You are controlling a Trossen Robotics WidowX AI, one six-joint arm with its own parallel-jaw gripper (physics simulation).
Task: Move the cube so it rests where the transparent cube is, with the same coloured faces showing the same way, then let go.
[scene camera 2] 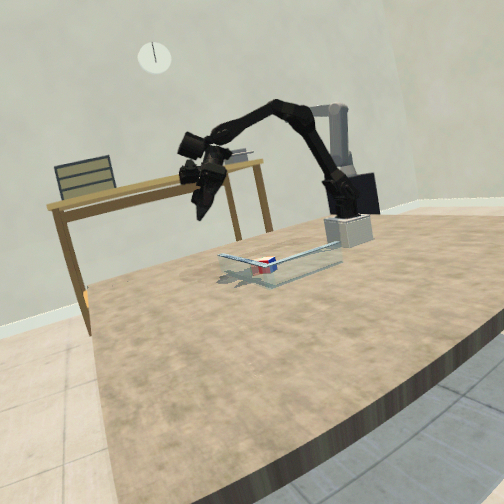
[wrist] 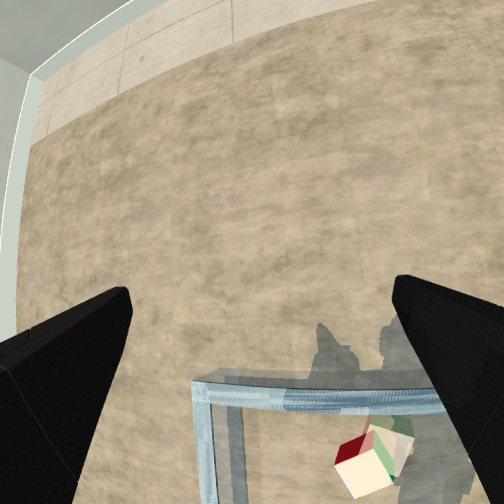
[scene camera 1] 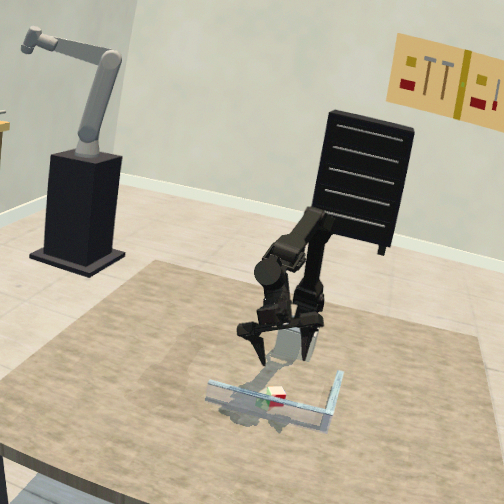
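Observation:
The cube (scene camera 1: 275, 395) is small, with red, white, green and blue faces; it sits on the table inside an L-shaped pale fence (scene camera 1: 320, 405). It also shows in scene camera 2 (scene camera 2: 264, 265) and in the wrist view (wrist: 368, 462), cream on top, red and green on the sides. A faint transparent cube (wrist: 398, 440) overlaps it on the right. My gripper (scene camera 1: 283, 352) is open and empty, hanging well above the cube; its fingers frame the wrist view (wrist: 260, 380) and it shows raised in scene camera 2 (scene camera 2: 203, 205).
The fence's long rail (wrist: 320, 398) and short rail (wrist: 205, 450) bound the cube closely. A black shelf unit (scene camera 1: 364, 180) stands behind the table, a second arm on a black pedestal (scene camera 1: 78, 205) at the left. A wooden table (scene camera 2: 150, 195) is nearby.

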